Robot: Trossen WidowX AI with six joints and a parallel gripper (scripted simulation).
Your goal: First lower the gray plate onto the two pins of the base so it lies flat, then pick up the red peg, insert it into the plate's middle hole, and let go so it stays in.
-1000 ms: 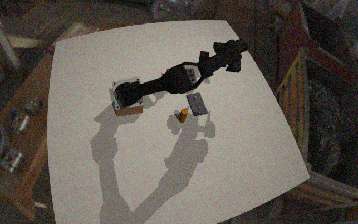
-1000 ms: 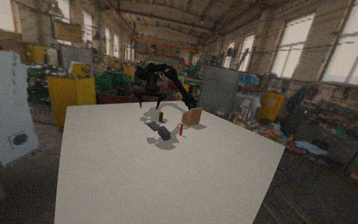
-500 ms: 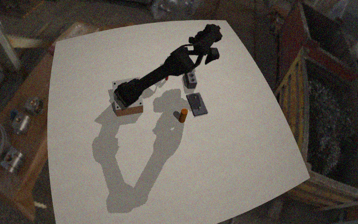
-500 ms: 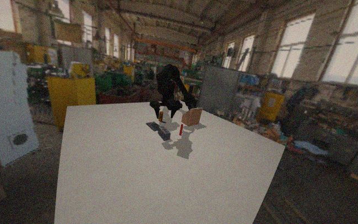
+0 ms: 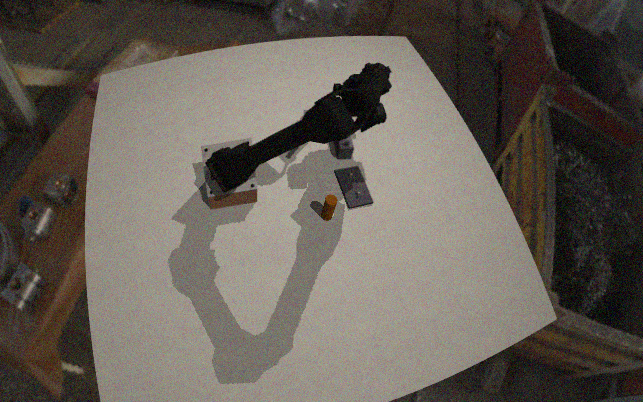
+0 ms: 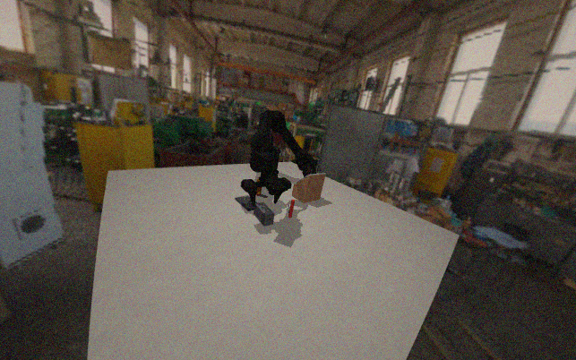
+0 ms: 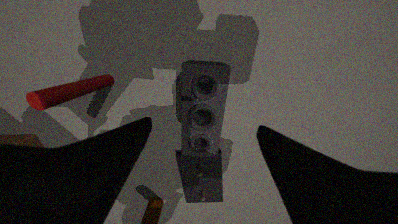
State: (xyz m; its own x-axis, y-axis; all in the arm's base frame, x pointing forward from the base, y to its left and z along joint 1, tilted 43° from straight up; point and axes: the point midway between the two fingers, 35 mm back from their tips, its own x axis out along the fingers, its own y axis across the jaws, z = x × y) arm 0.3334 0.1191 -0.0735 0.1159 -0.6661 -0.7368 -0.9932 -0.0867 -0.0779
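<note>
My gripper tip is now 30 mm above the gray plate. Also, from my gripper tip: orange cylinder 80 mm behind, 220 mm to the right, 30 mm below; gray base 10 mm ahead, 140 mm to the right, 60 mm below; red peg 120 mm behind, 20 mm to the left, 30 mm below.
</note>
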